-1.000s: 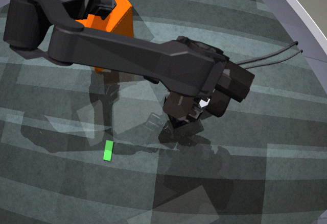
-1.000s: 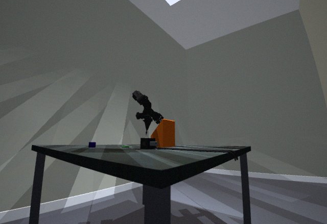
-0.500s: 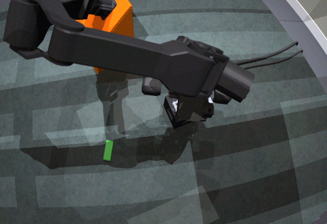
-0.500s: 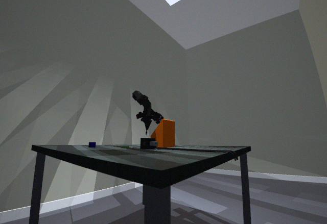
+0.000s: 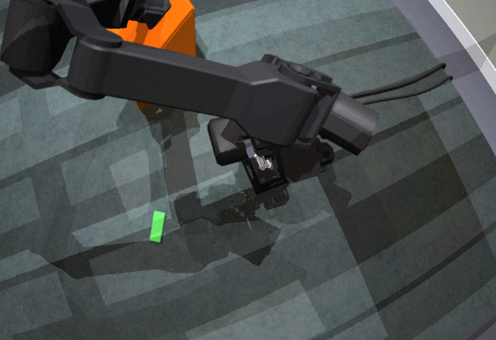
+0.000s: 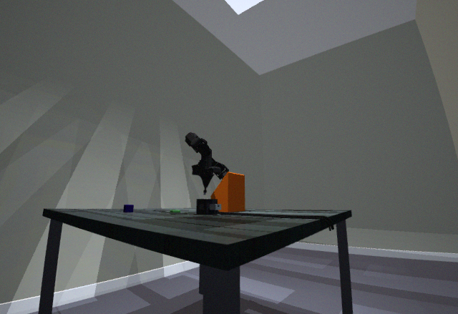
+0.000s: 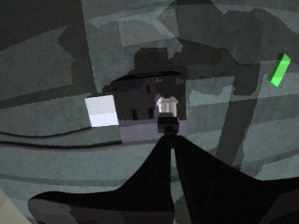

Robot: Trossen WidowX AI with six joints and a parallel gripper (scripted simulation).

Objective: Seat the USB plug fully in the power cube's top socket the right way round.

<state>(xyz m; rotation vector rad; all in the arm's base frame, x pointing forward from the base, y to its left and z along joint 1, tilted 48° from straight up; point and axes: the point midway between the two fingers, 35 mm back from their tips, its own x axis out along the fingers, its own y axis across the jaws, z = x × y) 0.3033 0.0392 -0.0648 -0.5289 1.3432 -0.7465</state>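
Now: the USB plug 2 cm below my gripper tip. The rest, counted from my gripper tip: dark blue cube 33 cm to the right, 24 cm ahead, 12 cm below; then green block 22 cm to the right, 13 cm below, 1 cm ahead.
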